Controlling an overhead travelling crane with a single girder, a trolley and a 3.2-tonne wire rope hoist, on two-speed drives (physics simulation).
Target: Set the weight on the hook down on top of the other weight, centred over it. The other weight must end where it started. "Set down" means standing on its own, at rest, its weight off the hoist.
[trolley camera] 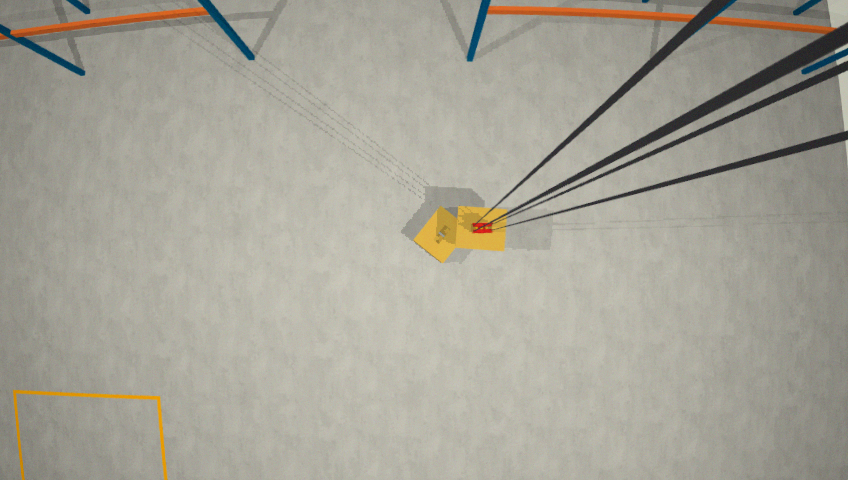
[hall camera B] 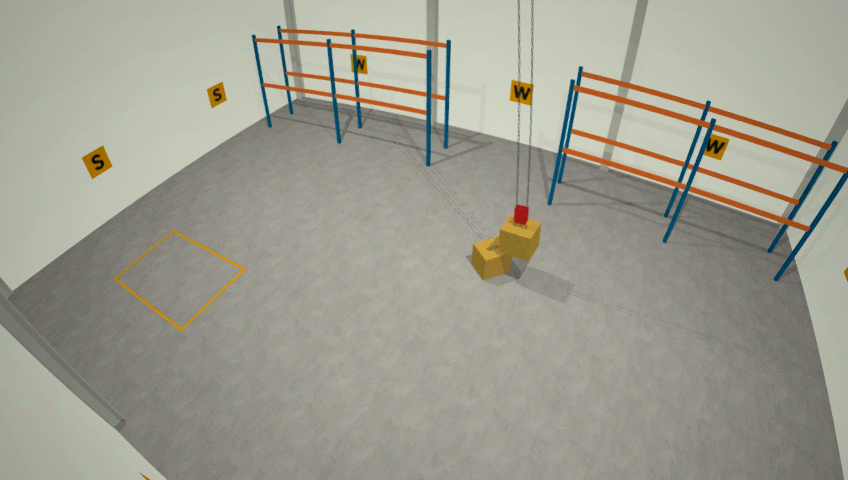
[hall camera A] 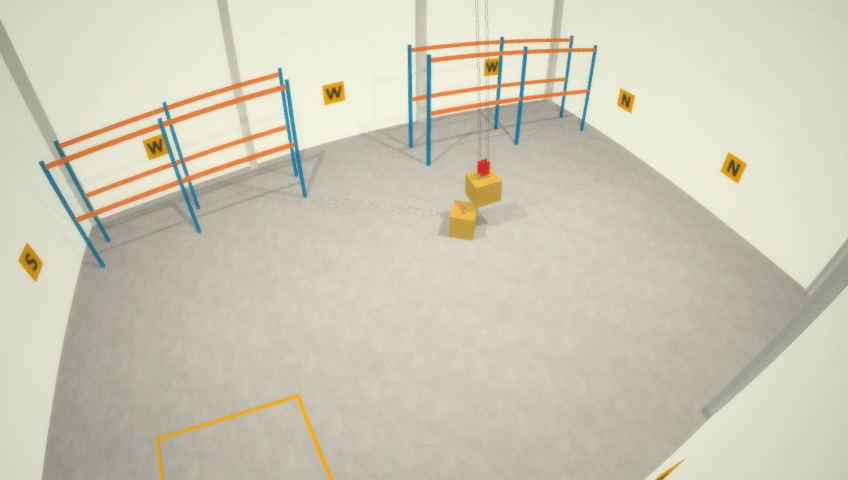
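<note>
The red hook block (hall camera A: 483,167) (hall camera B: 521,214) (trolley camera: 482,227) hangs on its ropes and carries a yellow box-shaped weight (hall camera A: 484,191) (hall camera B: 519,243) (trolley camera: 490,241). This weight hangs level in the air, its shadow apart from it on the floor. The other yellow weight (hall camera A: 462,228) (hall camera B: 486,263) (trolley camera: 429,240) stands on the floor, turned at an angle to the hung one. In the trolley view the hung weight is to its right and covers its right corner. In hall camera B it hides the standing weight's upper right part. Whether they touch I cannot tell.
Two blue and orange racks stand along the W wall, a left rack (hall camera A: 179,175) (hall camera B: 428,107) and a right rack (hall camera A: 428,110) (hall camera B: 689,180). A yellow outlined rectangle (hall camera A: 227,416) (hall camera B: 209,250) (trolley camera: 86,394) is marked on the floor, away from both weights.
</note>
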